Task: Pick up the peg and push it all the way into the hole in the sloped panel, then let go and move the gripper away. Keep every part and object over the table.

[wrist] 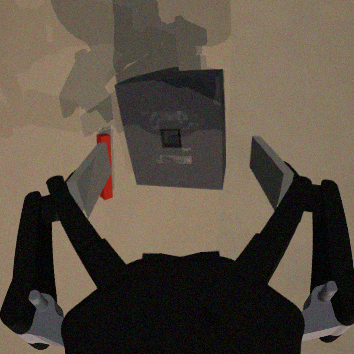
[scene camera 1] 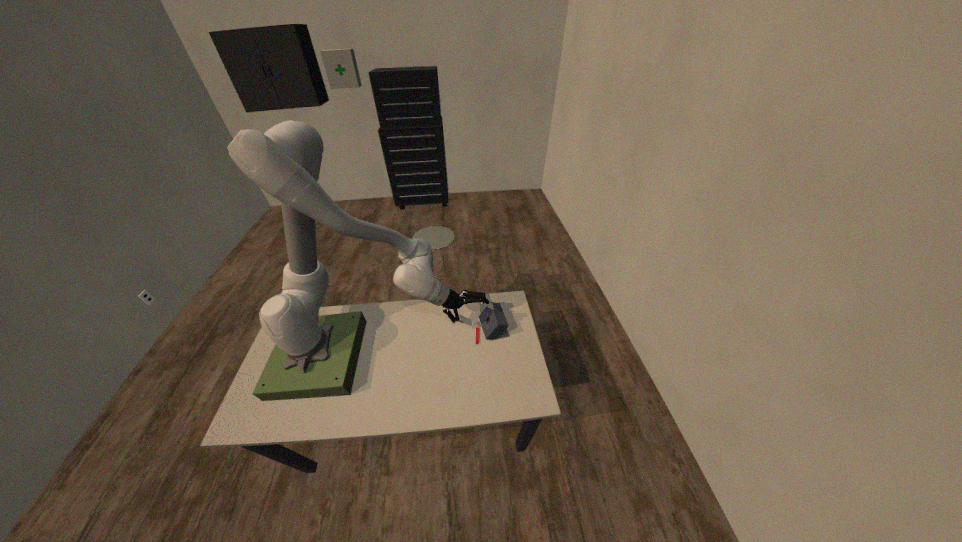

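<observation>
The red peg lies on the table beside the dark grey block with the sloped panel, apart from it. The square hole in the panel's face shows dark and empty in the wrist view. My gripper is wide open with nothing between its fingers. In the wrist view its fingers stand to either side of the block, nearer the camera, and the left finger covers the middle part of the peg.
The white table carries the green base plate under the arm at its left. The block stands near the table's right and back edges. A dark drawer cabinet stands on the floor by the far wall.
</observation>
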